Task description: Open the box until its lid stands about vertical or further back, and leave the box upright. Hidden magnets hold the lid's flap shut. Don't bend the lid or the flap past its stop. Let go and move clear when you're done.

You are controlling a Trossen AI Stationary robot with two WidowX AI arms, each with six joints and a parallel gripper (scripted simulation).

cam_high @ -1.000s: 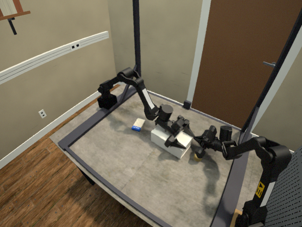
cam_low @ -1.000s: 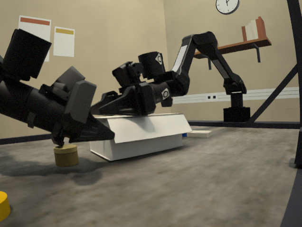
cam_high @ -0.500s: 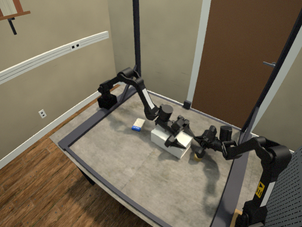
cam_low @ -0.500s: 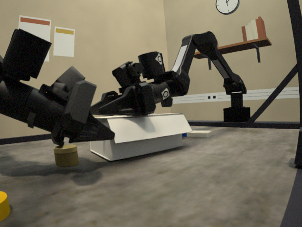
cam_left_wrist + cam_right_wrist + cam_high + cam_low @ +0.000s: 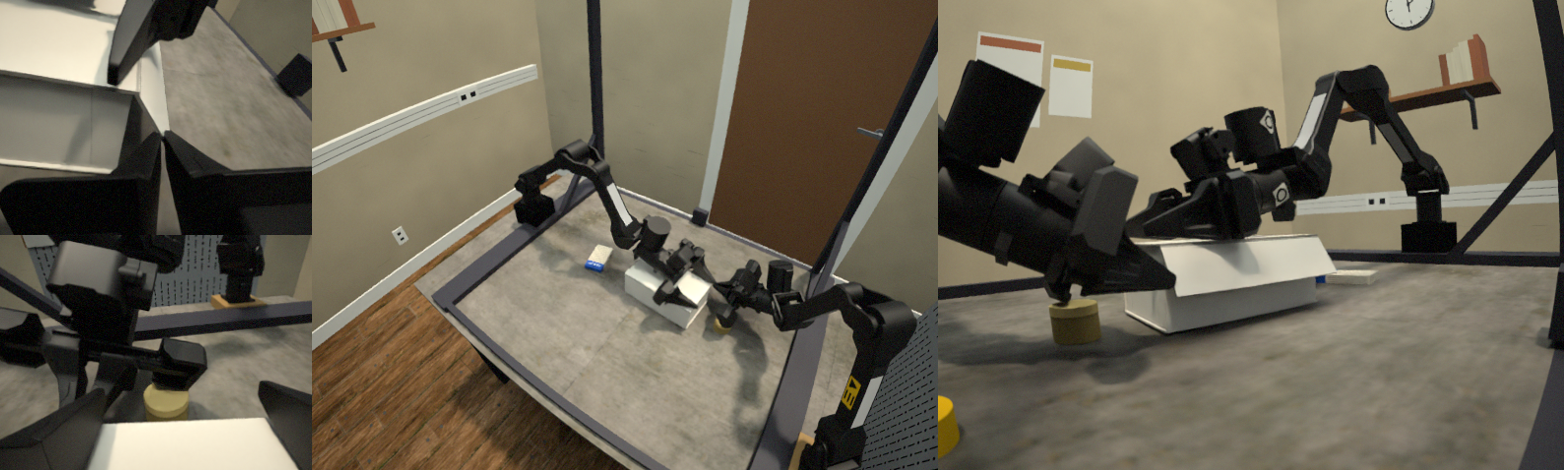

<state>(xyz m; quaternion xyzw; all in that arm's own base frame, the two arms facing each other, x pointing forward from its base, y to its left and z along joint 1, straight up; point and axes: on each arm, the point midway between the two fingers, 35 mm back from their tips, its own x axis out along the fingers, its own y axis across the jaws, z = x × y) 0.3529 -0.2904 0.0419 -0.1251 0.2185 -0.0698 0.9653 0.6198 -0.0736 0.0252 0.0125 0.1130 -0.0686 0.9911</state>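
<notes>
Now: right hand 8 cm to the left of the box, 4 cm above it and 2 cm past it. Also, from my right hand: flap 9 cm to the right, 6 cm behind, 5 cm below.
Right now the flap is 130 mm to the right of my left hand, 20 mm ahead of it and 10 mm below it. From my left hand the other things lie so: box (120 mm to the right, 60 mm ahead).
</notes>
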